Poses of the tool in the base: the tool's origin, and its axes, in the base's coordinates. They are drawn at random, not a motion.
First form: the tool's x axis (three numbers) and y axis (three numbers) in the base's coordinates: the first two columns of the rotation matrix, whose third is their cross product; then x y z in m.
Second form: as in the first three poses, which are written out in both.
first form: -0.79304, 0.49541, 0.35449, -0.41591, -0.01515, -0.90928, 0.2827, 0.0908, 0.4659
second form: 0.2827, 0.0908, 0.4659, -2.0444, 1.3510, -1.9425
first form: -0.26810, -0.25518, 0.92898, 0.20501, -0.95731, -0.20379, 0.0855, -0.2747, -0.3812
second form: 0.0855, -0.2747, -0.3812, 0.1433, 1.2567, -2.9256
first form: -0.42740, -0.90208, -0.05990, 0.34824, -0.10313, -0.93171, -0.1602, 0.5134, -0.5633
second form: -0.1602, 0.5134, -0.5633, -0.4655, 1.2044, -1.5066
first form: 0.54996, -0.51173, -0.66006, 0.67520, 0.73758, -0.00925, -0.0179, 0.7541, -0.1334
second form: -0.0179, 0.7541, -0.1334, -0.7307, 0.7210, -0.0140
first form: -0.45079, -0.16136, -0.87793, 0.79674, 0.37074, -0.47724, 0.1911, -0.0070, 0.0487
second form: 0.1911, -0.0070, 0.0487, -1.1562, 1.6094, -0.4979
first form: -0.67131, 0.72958, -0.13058, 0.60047, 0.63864, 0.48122, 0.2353, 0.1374, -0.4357
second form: 0.2353, 0.1374, -0.4357, 0.5128, 2.6196, 1.3058
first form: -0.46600, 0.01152, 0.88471, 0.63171, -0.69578, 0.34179, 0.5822, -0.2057, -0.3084
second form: 0.5822, -0.2057, -0.3084, 0.8590, 1.2483, 2.7729
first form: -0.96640, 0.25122, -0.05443, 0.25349, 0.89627, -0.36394, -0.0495, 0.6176, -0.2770
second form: -0.0495, 0.6176, -0.2770, -1.6869, 2.7648, -1.4223
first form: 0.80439, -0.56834, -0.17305, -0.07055, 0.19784, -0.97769, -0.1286, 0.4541, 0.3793
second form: -0.1286, 0.4541, 0.3793, 0.9346, 1.4515, -1.3956
